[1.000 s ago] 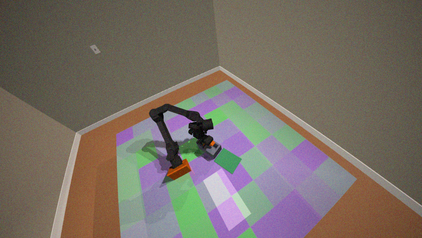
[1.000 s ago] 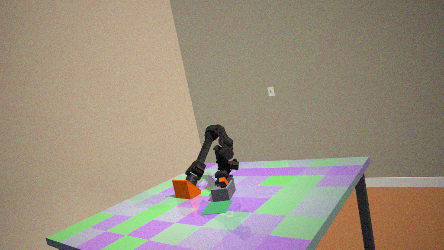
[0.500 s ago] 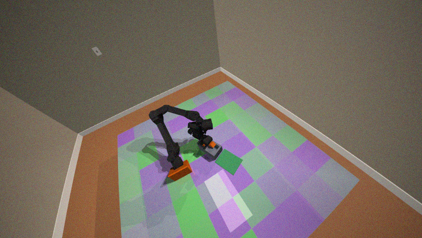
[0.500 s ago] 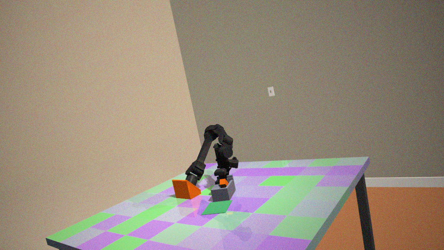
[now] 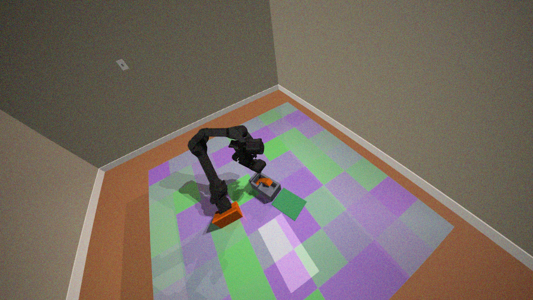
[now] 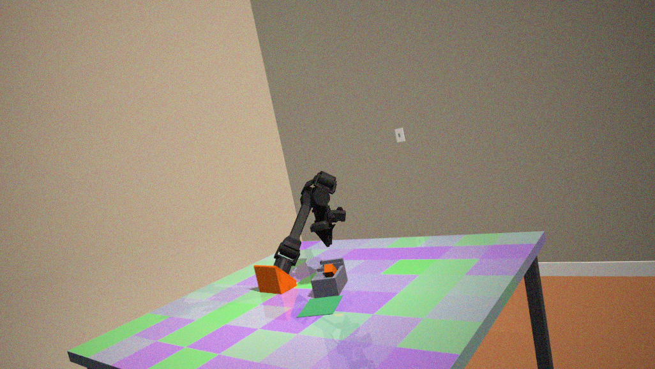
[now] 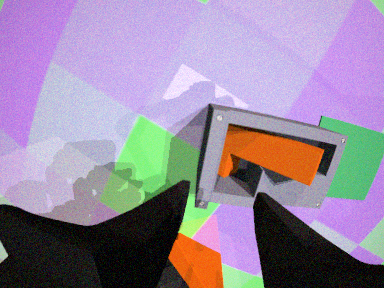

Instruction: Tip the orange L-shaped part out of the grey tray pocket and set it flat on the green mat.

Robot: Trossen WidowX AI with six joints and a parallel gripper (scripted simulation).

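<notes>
The orange L-shaped part lies 100 mm below my gripper tip, 40 mm to the right of it and 10 mm ahead of it. Round my gripper tip: green mat 210 mm to the right, 160 mm below, 70 mm ahead; tray 160 mm below, 60 mm to the right, 20 mm ahead.
</notes>
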